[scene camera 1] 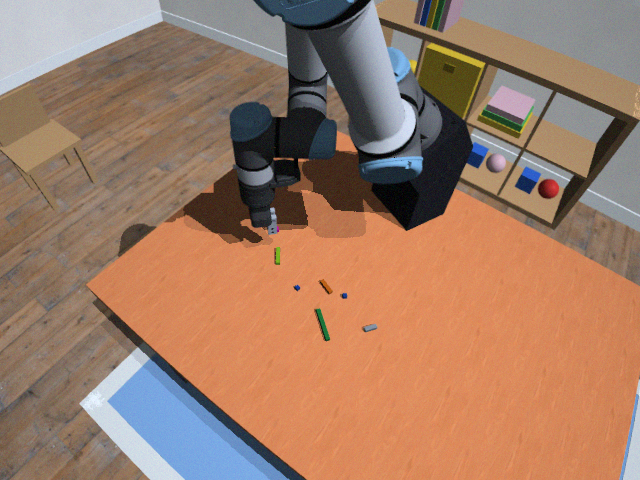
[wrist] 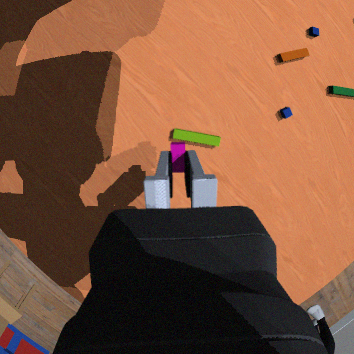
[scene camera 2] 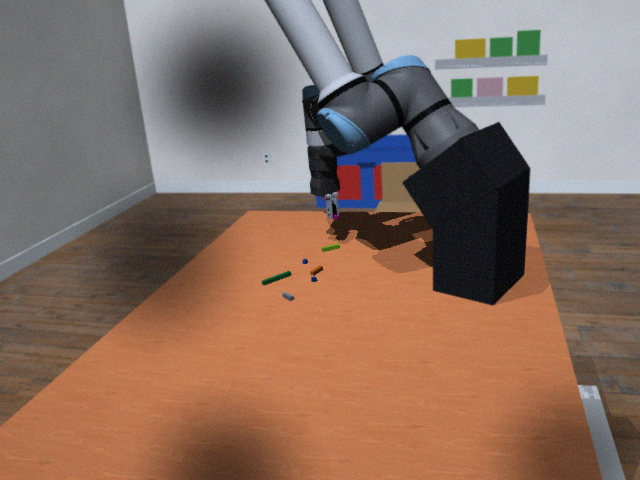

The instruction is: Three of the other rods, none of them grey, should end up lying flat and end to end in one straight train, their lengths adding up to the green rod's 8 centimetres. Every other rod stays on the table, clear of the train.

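Places are measured from the arm's base along level axes (x ahead, y right, z down), in millimetres.
Pixels of known places: gripper, between the fingertips: (scene camera 1: 272,230) (wrist: 177,164) (scene camera 2: 332,216); arm's base, origin of its link: (scene camera 2: 450,151).
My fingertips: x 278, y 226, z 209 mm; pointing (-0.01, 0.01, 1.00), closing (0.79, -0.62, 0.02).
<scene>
For each thing: its top centre in the pictures, then the offset to it from my fingertips. Level surfaces: height alone.
- magenta rod, centre of its top: (wrist: 177,158) (scene camera 1: 274,228) (scene camera 2: 334,214) dx -4, dy -5, dz -7 mm
- lime rod, centre of its top: (wrist: 196,137) (scene camera 1: 278,254) (scene camera 2: 330,246) dx +11, dy -19, dz +77 mm
- orange rod, centre of its top: (wrist: 295,53) (scene camera 1: 326,285) (scene camera 2: 316,268) dx +41, dy -169, dz +77 mm
- green rod, centre of its top: (scene camera 1: 323,323) (scene camera 2: 276,276) dx +137, dy -203, dz +77 mm
- grey rod, centre of its top: (scene camera 2: 288,294) (scene camera 1: 370,327) dx +98, dy -307, dz +77 mm
- orange table, height of its surface: dz +87 mm
My gripper (scene camera 1: 272,231) (scene camera 2: 333,215) (wrist: 177,164) is shut on a magenta rod (scene camera 1: 277,229) (scene camera 2: 336,217) (wrist: 178,156), held above the table near its far left part. A lime rod (scene camera 1: 277,255) (scene camera 2: 330,248) (wrist: 196,137) lies flat close by, just past the magenta rod in the wrist view. An orange rod (scene camera 1: 325,286) (scene camera 2: 316,270) (wrist: 294,55) lies between two small blue cubes, one (scene camera 1: 297,287) (scene camera 2: 305,261) (wrist: 286,112) and another (scene camera 1: 344,295) (scene camera 2: 313,279) (wrist: 313,31). The green rod (scene camera 1: 322,324) (scene camera 2: 276,277) (wrist: 342,91) lies apart from them, partly cut off in the wrist view.
A grey rod (scene camera 1: 370,327) (scene camera 2: 287,296) lies near the green rod on the orange table (scene camera 1: 439,361) (scene camera 2: 310,372). The black robot pedestal (scene camera 1: 429,175) (scene camera 2: 475,222) stands at the table's edge. The arm's shadow falls on the table around the gripper.
</scene>
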